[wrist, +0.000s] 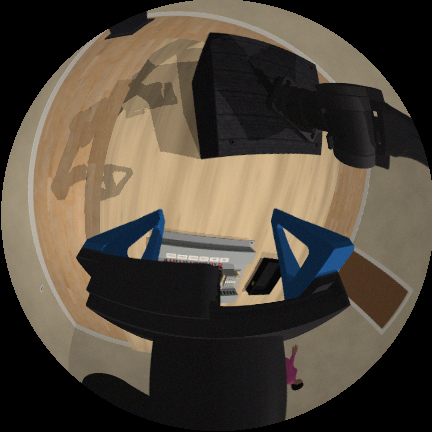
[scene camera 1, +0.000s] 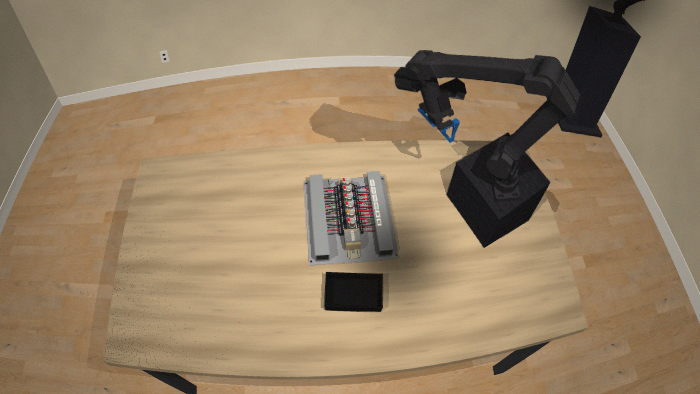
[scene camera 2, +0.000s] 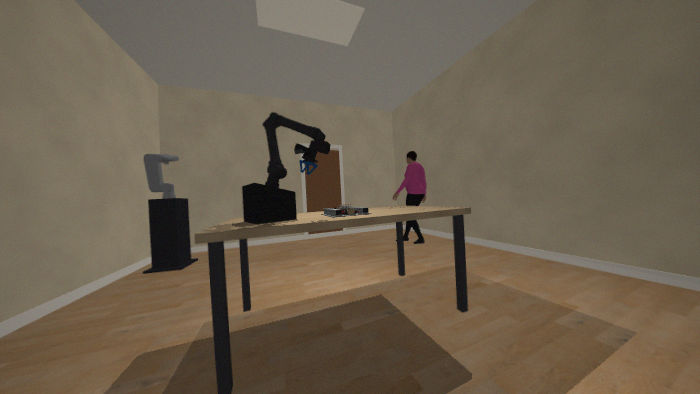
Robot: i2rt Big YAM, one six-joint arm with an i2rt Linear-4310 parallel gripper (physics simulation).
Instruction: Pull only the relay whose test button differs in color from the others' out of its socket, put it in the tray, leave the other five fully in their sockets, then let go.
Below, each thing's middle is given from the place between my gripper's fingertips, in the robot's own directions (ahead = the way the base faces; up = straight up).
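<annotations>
Hand: 12 cm to the right of the grey relay panel (scene camera 1: 338, 254), 27 cm short of it, 28 cm above it.
</annotations>
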